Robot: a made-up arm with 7 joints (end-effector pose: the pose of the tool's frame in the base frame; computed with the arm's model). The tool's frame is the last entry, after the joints. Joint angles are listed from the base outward.
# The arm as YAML. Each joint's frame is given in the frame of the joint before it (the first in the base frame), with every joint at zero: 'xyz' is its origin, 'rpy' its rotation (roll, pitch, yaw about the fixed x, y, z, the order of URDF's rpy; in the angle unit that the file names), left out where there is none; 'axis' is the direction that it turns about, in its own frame. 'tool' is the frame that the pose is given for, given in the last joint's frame.
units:
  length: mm
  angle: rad
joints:
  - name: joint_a
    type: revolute
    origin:
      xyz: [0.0, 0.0, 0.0]
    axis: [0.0, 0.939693, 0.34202]
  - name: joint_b
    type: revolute
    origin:
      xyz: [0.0, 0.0, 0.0]
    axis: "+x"
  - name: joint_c
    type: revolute
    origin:
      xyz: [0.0, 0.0, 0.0]
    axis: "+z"
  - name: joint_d
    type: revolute
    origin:
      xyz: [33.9, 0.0, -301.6]
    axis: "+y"
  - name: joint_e
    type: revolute
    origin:
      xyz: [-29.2, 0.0, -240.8]
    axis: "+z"
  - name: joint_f
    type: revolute
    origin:
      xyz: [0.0, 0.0, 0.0]
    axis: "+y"
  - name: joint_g
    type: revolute
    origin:
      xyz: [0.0, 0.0, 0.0]
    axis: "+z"
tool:
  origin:
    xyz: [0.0, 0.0, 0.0]
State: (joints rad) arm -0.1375 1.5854 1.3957 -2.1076 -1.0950 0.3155 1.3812
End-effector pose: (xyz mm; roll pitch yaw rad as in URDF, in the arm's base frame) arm 20.7 198.3 259.0 -3.0524 0.4547 -1.9686
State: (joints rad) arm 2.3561 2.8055 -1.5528 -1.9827 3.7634 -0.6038 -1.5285
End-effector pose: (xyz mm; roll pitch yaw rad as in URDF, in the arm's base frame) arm 4.5 335.5 110.1 -3.0543 0.5892 1.9977
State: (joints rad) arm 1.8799 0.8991 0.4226 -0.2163 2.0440 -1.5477 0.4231
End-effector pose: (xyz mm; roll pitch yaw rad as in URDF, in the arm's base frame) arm -445.2 255.6 186.2 2.5437 -0.0002 -0.9256
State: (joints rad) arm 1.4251 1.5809 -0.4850 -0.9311 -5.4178 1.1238 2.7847
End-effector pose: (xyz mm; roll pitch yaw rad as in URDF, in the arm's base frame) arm -218.5 460.0 -66.2 -2.7698 -1.1811 -0.8248
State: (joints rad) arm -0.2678 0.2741 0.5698 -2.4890 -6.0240 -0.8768 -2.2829
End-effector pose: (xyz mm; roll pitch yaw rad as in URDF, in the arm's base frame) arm 201.1 123.1 -46.4 -2.6716 -0.3472 -0.6668
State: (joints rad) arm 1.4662 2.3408 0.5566 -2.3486 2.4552 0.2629 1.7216
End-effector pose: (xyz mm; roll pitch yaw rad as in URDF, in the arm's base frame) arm 190.7 144.9 -131.2 0.3139 0.5479 1.8848
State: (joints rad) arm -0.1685 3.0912 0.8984 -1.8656 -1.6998 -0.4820 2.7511
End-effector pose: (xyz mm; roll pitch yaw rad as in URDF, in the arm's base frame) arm 113.5 -208.3 292.5 1.5220 0.6627 -2.0700
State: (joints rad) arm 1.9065 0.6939 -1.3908 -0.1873 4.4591 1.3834 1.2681
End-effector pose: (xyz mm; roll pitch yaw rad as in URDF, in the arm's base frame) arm -501.7 72.5 202.6 -0.5697 0.0611 -1.9622
